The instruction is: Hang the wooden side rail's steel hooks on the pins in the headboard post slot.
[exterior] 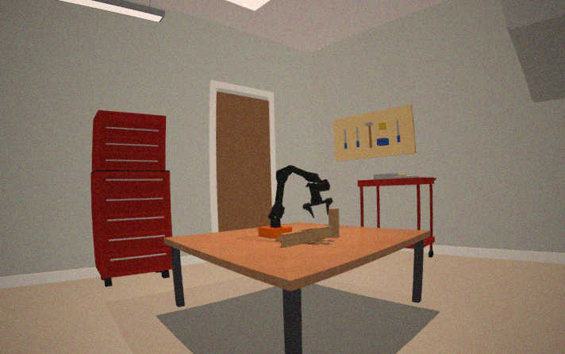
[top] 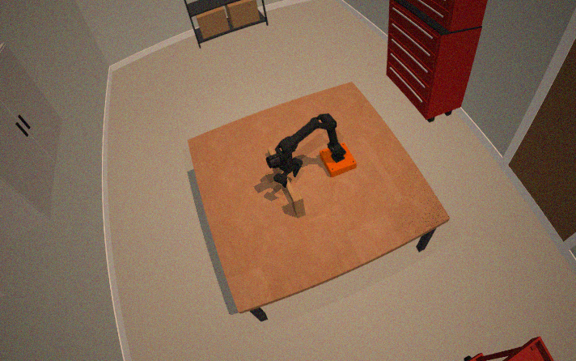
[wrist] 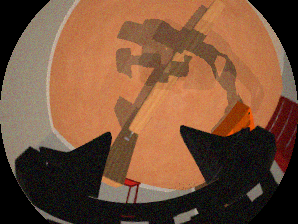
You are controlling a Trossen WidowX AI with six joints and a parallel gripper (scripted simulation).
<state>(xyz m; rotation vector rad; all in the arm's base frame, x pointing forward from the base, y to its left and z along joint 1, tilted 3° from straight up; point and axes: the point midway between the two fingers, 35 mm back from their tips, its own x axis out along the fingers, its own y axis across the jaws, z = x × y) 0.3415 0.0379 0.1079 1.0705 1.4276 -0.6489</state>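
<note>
My gripper tip is 20 mm short of the headboard post, 120 mm to the right of it and 60 mm above it.
</note>
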